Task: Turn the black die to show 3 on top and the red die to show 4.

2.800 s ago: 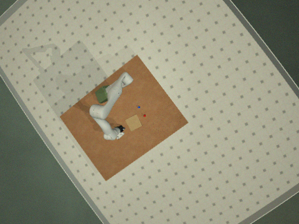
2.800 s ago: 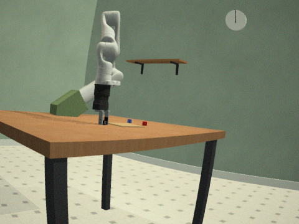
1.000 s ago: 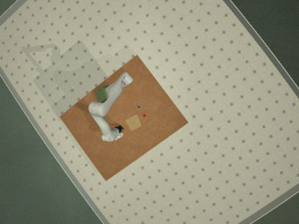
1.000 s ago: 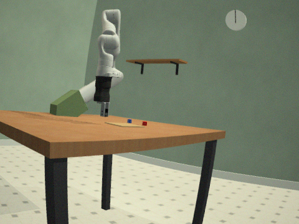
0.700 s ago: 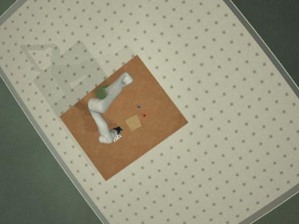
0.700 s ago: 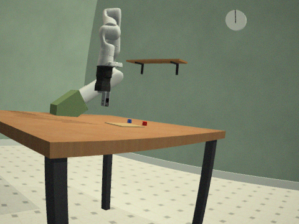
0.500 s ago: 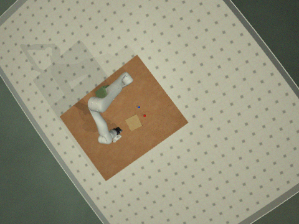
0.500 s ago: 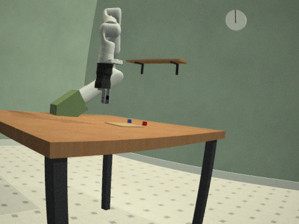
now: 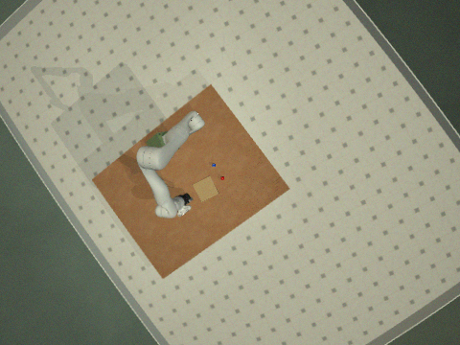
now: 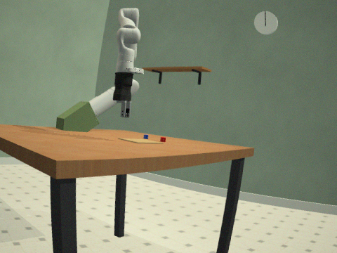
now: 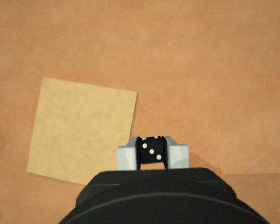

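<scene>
Right now the tan mat is 11 cm below my hand and 10 cm to the left of it. From my hand the other things lie so: blue die (25 cm to the left, 11 cm below, 11 cm behind); black die (1 cm below); red die (25 cm to the left, 11 cm below).
</scene>
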